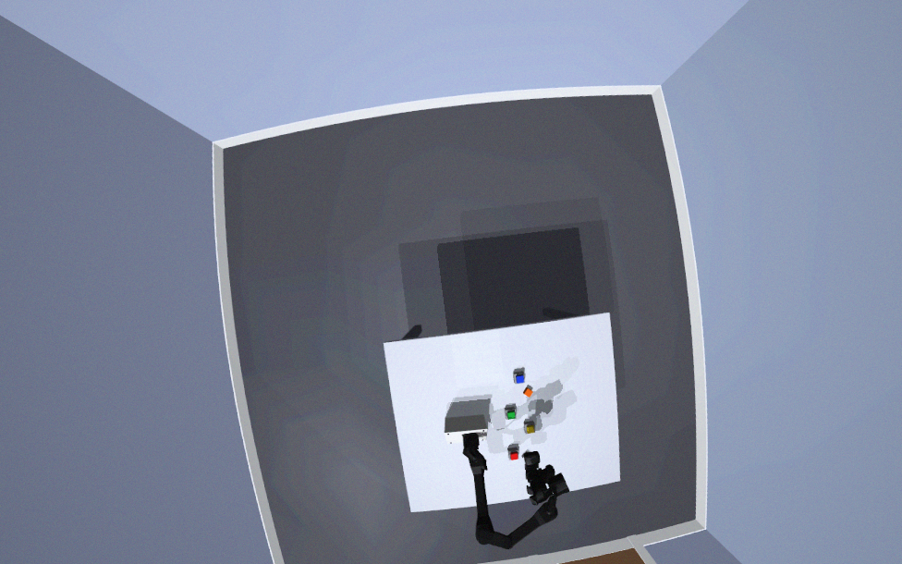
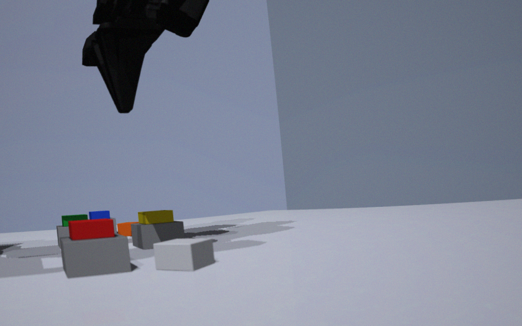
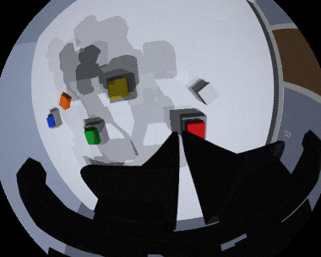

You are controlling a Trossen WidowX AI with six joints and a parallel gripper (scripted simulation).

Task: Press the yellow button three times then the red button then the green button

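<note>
My gripper tip is 10 cm above the red button, 5 cm past it and 4 cm to the left of it. The rest, counted from my gripper tip: yellow button 10 cm below, 8 cm to the left, 6 cm ahead; then green button 18 cm to the left, 10 cm below, 2 cm behind; then grey block 12 cm below, 7 cm to the right, 1 cm ahead.
</note>
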